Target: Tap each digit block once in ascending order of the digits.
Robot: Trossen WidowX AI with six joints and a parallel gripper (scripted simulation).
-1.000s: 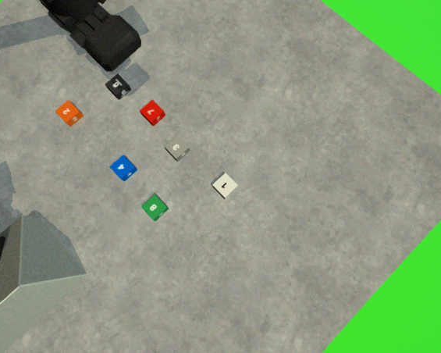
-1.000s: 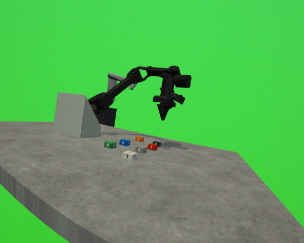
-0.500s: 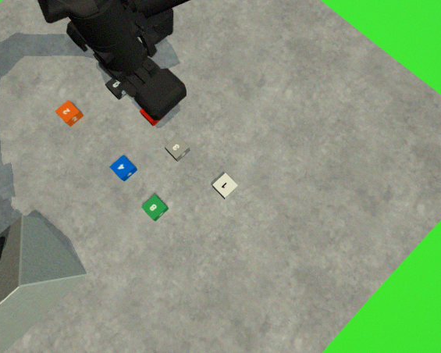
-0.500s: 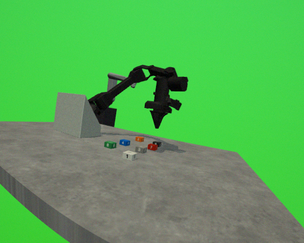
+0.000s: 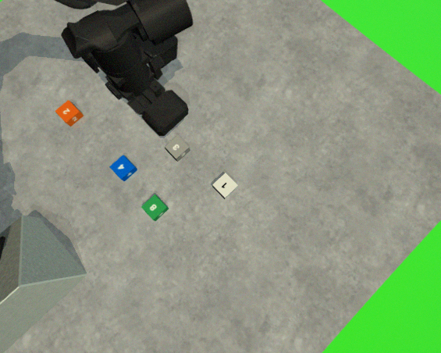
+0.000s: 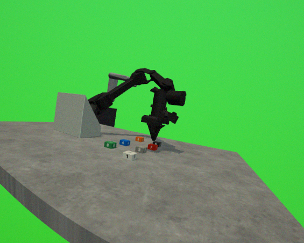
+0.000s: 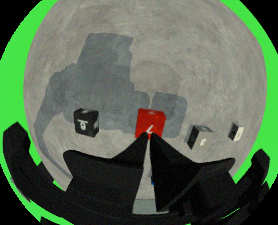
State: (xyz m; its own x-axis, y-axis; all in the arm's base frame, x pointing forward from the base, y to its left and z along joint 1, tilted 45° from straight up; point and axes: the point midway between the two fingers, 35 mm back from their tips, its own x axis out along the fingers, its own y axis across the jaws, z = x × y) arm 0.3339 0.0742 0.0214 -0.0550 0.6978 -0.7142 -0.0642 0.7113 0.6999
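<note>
My gripper tip is 3 cm above the red 7 block. Also, from my gripper tip: black block (8 cm to the left, 3 cm below, 2 cm behind); grey block (9 cm to the right, 3 cm below, 1 cm behind); blue 4 block (11 cm behind, 5 cm to the right, 3 cm below).
</note>
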